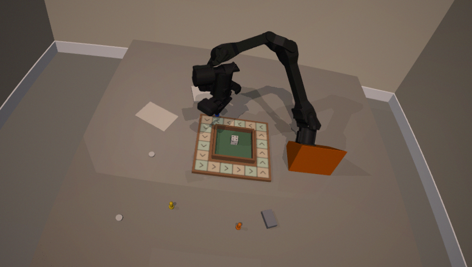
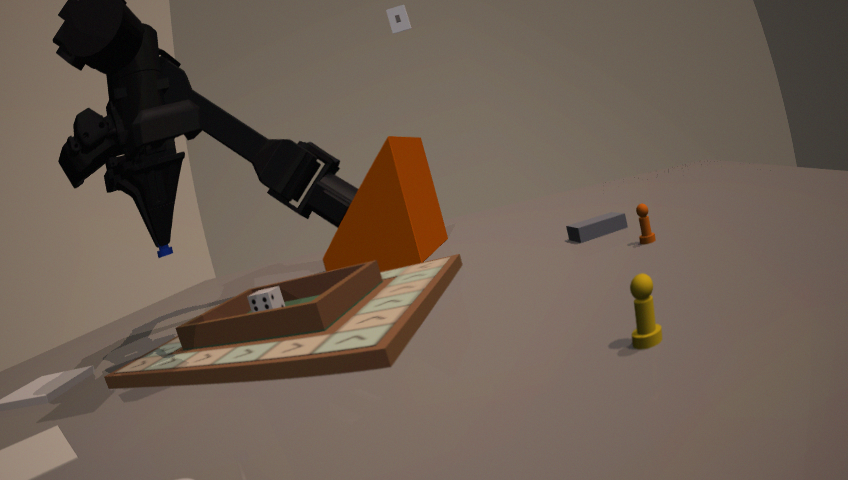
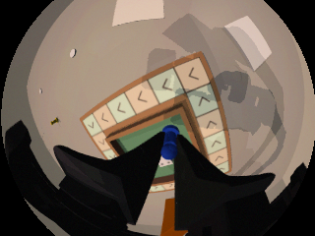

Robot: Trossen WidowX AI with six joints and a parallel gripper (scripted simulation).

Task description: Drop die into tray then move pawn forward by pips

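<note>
My gripper tip is 80 mm past the white die, 50 mm to the right of it and 80 mm above it. Also, from my gripper tip: blue pawn: 10 mm above; yellow pawn: 110 mm ahead, 350 mm to the left, 90 mm below; green tray floor: 80 mm behind, 60 mm to the left, 100 mm below.
</note>
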